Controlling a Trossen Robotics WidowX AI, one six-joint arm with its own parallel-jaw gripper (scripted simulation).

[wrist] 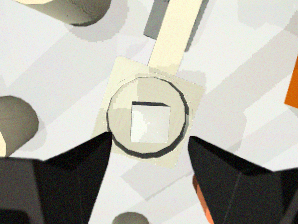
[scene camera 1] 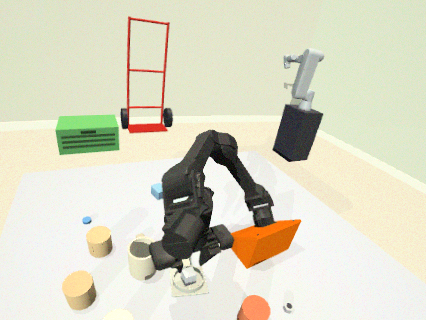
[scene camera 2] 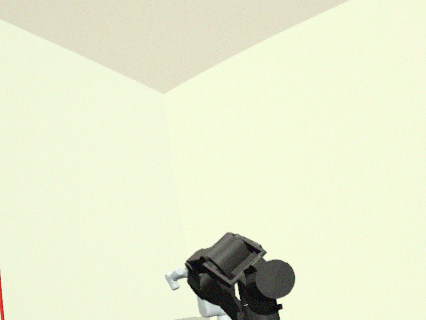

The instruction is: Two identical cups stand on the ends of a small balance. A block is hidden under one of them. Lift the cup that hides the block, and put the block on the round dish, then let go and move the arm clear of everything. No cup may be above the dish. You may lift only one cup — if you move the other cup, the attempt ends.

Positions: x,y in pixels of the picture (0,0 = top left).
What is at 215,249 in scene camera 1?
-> My gripper.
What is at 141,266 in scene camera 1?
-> A beige mug.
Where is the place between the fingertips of my gripper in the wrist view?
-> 150,140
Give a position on a white block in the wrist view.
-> At 149,120
